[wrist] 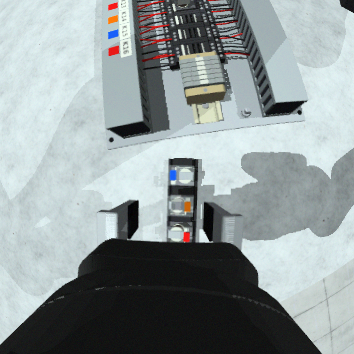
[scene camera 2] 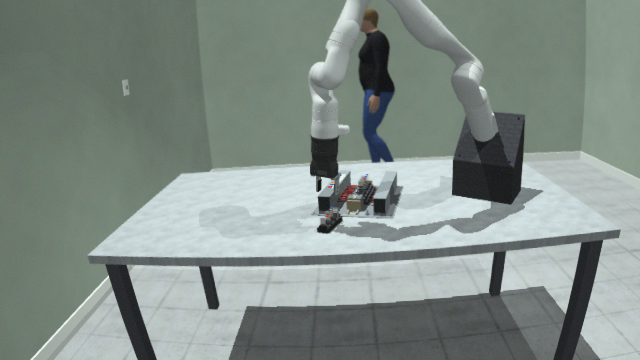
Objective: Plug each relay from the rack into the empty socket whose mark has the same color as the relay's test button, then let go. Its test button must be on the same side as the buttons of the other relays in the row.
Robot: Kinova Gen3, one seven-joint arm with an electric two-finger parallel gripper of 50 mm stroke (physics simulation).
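Where they show: gripper, fingertip midpoint: (wrist: 170, 214) (scene camera 2: 327, 192); arm's base at its link origin: (scene camera 2: 484, 131).
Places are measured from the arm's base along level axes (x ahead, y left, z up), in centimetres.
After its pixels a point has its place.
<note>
The black rack (scene camera 2: 328, 226) (wrist: 193, 190) @[x 52.5, y 28.3, z -21.5 cm] holds three relays. In the wrist view, the blue-button relay (wrist: 185, 175) @[x 52.7, y 26.5, z -17.9 cm] has its button at the left; the orange-button relay (wrist: 178, 205) @[x 54.4, y 29.3, z -17.9 cm] and the red-button relay (wrist: 177, 233) @[x 55.4, y 32.1, z -17.9 cm] have theirs at the right. My gripper (scene camera 2: 327, 184) @[x 54.5, y 29.3, z -11.6 cm] (wrist: 170, 214) @[x 54.5, y 29.3, z -11.6 cm] is open and empty above the table, its fingers appearing on either side of the rack in the wrist view. Empty black sockets (wrist: 191, 33) @[x 46.3, y 9.2, z -19.4 cm] stand in the panel's row, with orange (wrist: 113, 19) @[x 55.2, y 4.9, z -16.2 cm], blue (wrist: 113, 34) @[x 55.7, y 7.6, z -16.2 cm] and red (wrist: 113, 50) @[x 56.1, y 10.1, z -16.2 cm] marks on the left duct. A seated relay (wrist: 185, 3) @[x 45.5, y 4.6, z -17.9 cm] is cut off by the top edge.
Grey ducts (scene camera 2: 391, 186) @[x 35.0, y 9.9, z -16.7 cm] (wrist: 120, 95) @[x 56.7, y 16.3, z -16.3 cm] (wrist: 277, 65) @[x 39.1, y 18.1, z -16.3 cm] flank the sockets on the panel (wrist: 175, 125) @[x 52.2, y 20.0, z -22.3 cm]. A terminal block (wrist: 201, 75) @[x 47.6, y 16.4, z -17.9 cm] ends the row nearest the rack. The arm's black base (scene camera 2: 487, 177) @[x 1.1, y 10.8, z -14.1 cm] stands at the table's right. A person (scene camera 2: 376, 65) stands behind the table.
</note>
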